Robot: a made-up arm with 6 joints. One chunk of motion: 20 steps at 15 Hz.
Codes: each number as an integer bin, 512 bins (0 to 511) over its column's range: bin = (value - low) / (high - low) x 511, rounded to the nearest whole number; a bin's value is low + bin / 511 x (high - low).
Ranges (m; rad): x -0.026..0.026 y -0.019..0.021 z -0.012..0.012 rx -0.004..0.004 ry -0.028..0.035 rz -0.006..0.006
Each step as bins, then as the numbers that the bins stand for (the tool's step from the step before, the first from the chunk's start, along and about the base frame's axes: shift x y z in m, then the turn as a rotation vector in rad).
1 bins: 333 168 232 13 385 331
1 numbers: 0.00789 -0.00585 -0.00110 -0.00380 0.01947 0.00177
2 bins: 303 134 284 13 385 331
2 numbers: 0.00483 -0.00851 0.00134 -0.00380 0.01947 0.00177
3 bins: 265 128 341 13 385 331
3 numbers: 0.00097 -0.00898 0.00402 -0.00380 0.01947 0.00177
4 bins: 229 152 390 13 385 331
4 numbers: -0.00270 -0.00710 0.00632 -0.00380 0.01947 0.00177
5 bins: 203 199 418 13 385 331
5 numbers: -0.00534 -0.00342 0.00763 -0.00380 0.01947 0.00177
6 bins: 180 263 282 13 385 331
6 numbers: -0.00768 0.00159 0.00124 -0.00380 0.01947 0.00177
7 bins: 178 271 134 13 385 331
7 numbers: -0.00789 0.00221 -0.00571 -0.00380 0.01947 0.00177
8 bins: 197 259 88 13 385 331
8 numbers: -0.00595 0.00127 -0.00787 -0.00380 0.01947 0.00177
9 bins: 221 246 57 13 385 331
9 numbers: -0.00351 0.00026 -0.00932 -0.00380 0.01947 0.00177
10 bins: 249 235 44 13 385 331
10 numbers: -0.00066 -0.00060 -0.00993 -0.00380 0.01947 0.00177
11 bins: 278 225 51 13 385 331
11 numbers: 0.00229 -0.00139 -0.00960 -0.00380 0.01947 0.00177
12 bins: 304 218 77 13 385 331
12 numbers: 0.00494 -0.00194 -0.00838 -0.00380 0.01947 0.00177
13 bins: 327 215 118 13 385 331
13 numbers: 0.00728 -0.00217 -0.00646 -0.00380 0.01947 0.00177
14 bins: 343 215 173 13 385 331
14 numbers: 0.00890 -0.00217 -0.00387 -0.00380 0.01947 0.00177
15 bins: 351 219 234 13 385 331
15 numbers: 0.00972 -0.00186 -0.00101 -0.00380 0.01947 0.00177
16 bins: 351 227 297 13 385 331
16 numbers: 0.00972 -0.00123 0.00195 -0.00380 0.01947 0.00177
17 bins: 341 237 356 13 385 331
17 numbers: 0.00870 -0.00045 0.00472 -0.00380 0.01947 0.00177
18 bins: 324 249 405 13 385 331
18 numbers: 0.00697 0.00049 0.00702 -0.00380 0.01947 0.00177
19 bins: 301 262 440 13 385 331
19 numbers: 0.00463 0.00151 0.00867 -0.00380 0.01947 0.00177
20 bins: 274 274 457 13 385 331
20 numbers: 0.00188 0.00245 0.00946 -0.00380 0.01947 0.00177
